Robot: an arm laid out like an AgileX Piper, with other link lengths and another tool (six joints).
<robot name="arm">
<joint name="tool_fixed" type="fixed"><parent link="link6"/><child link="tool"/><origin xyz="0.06 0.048 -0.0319" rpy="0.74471 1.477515 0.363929"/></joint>
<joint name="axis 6" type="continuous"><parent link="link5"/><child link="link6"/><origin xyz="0.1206 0 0.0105" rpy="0 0 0"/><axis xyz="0.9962 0 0.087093"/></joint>
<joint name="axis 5" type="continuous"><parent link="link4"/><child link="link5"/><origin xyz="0 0 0" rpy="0 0 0"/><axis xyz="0 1 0"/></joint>
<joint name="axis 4" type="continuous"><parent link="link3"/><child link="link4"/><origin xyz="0.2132 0 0.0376" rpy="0 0 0"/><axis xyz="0.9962 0 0.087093"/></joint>
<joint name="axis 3" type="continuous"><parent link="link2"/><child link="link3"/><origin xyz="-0.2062 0 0.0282" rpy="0 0 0"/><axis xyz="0 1 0"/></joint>
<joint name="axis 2" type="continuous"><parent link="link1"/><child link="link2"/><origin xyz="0 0 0" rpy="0 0 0"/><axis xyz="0 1 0"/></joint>
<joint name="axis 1" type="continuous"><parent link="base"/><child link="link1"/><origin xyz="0 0 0.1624" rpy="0 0 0"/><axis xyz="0 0 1"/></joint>
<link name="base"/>
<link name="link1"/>
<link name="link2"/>
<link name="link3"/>
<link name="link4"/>
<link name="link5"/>
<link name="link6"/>
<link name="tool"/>
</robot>
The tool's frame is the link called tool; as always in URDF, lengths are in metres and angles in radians. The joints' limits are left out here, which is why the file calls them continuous.
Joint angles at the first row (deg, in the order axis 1, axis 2, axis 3, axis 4, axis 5, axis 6):
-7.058 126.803 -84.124 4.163 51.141 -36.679
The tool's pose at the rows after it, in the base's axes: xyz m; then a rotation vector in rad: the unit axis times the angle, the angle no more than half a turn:
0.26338, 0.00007, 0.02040, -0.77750, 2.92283, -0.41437
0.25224, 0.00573, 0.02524, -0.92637, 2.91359, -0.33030
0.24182, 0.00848, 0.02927, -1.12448, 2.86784, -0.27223
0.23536, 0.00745, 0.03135, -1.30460, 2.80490, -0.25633
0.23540, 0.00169, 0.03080, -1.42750, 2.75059, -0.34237
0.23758, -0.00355, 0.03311, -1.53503, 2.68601, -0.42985
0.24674, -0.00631, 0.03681, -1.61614, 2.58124, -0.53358
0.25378, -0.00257, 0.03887, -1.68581, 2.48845, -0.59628
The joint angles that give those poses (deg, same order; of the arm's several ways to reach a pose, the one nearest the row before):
-6.512 126.803 -84.123 6.081 55.018 -41.986
-5.640 126.804 -84.124 7.888 58.550 -47.285
-4.009 126.803 -84.124 8.042 61.665 -52.928
-2.260 126.804 -84.126 6.734 63.521 -57.254
-0.201 126.695 -84.124 2.396 63.271 -57.363
1.784 126.126 -84.122 -1.746 63.100 -57.364
4.048 124.883 -84.123 -5.720 61.437 -57.363
6.622 124.219 -84.124 -8.290 60.113 -57.364

